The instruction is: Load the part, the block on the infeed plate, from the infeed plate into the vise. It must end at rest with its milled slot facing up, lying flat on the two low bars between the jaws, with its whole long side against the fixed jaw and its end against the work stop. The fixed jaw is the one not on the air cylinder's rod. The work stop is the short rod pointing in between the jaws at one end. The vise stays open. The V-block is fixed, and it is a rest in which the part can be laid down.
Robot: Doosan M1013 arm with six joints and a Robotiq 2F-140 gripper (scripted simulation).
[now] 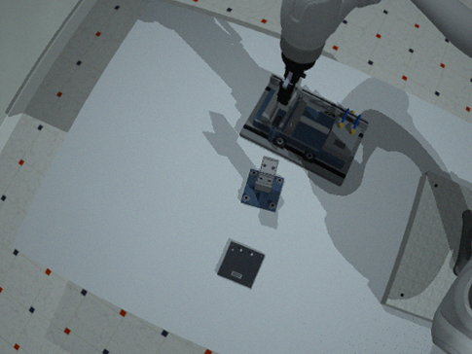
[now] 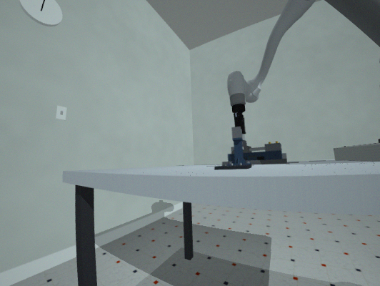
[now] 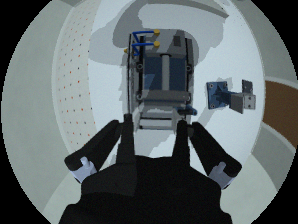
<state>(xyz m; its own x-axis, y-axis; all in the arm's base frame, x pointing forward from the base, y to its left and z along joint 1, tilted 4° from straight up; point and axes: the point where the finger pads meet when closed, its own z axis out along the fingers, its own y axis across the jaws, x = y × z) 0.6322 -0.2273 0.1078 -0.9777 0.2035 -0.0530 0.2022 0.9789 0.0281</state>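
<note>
The part is 2 cm below my hand. The rest, counted from my hand: vise 10 cm below, 7 cm behind, 3 cm to the left; air cylinder 16 cm behind, 6 cm below, 5 cm to the left.
</note>
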